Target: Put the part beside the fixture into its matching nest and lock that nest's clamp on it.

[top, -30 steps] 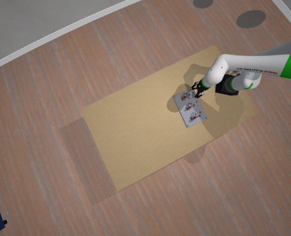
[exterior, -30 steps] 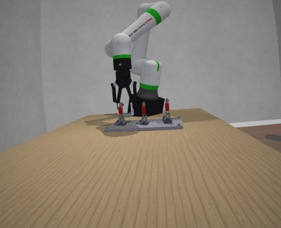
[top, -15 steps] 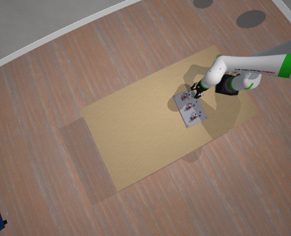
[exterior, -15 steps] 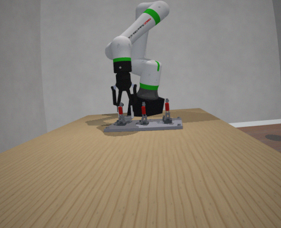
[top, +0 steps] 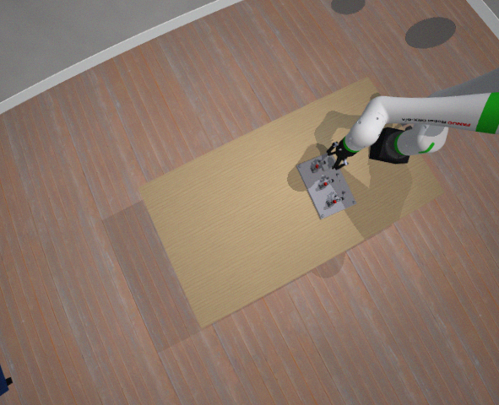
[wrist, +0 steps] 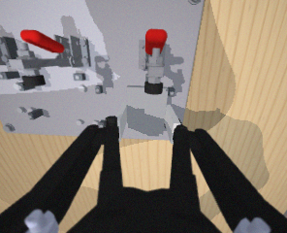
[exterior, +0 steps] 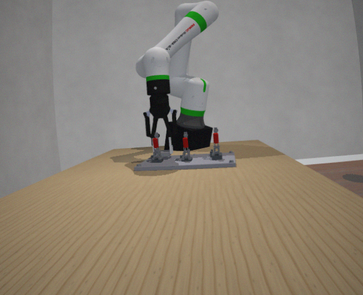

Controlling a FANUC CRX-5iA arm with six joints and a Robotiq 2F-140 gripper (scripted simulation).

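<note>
Now: the grey fixture plate 70 mm ahead of my hand, 90 mm to the left of it and 60 mm below it. Also, from my hand: part 30 mm below.
</note>
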